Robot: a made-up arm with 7 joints.
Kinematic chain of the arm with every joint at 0, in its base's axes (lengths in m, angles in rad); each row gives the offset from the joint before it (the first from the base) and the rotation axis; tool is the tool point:
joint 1: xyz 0 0 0.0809 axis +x
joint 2: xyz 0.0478 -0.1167 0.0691 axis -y
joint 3: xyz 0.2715 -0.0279 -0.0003 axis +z
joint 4: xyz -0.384 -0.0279 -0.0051 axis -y
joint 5: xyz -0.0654 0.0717 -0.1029 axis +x
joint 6: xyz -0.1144 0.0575 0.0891 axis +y
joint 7: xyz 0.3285 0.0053 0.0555 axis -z
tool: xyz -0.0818 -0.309 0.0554
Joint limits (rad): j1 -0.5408..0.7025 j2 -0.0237..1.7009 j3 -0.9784..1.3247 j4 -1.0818..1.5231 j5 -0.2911..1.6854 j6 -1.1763..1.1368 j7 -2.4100..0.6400
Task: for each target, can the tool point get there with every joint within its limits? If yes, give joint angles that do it. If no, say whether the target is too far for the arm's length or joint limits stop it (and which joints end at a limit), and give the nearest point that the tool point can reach.
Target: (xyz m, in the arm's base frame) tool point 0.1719 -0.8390 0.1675
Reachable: yes | joints 0.3661 0.9206 1.0550 0.1116 0.4729 -0.9160 -0.0517
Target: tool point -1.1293 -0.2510 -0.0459
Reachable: no: joint limits stop it (at a limit: joint 1, joint 4, joint 6) | nearest point -0.6974 -0.2225 -0.0200 | short by 0.434 m
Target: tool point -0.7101 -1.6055 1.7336
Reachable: no: too far | nearest point -0.2129 -0.8038 0.9083 | short by 1.253 m
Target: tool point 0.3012 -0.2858 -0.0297
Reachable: yes | joints 0.2044 0.7889 0.5218 0.4812 1.3120 0.8392 0.2694
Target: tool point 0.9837 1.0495 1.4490
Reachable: no: too far | nearest point 0.3904 0.4751 0.7002 | short by 1.115 m
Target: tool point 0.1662 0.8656 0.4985
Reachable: no: joint limits stop it (at a limit: joint 3, joint 5, joint 6, joint 7) | nearest point 0.1521 0.7797 0.4570 | short by 0.096 m
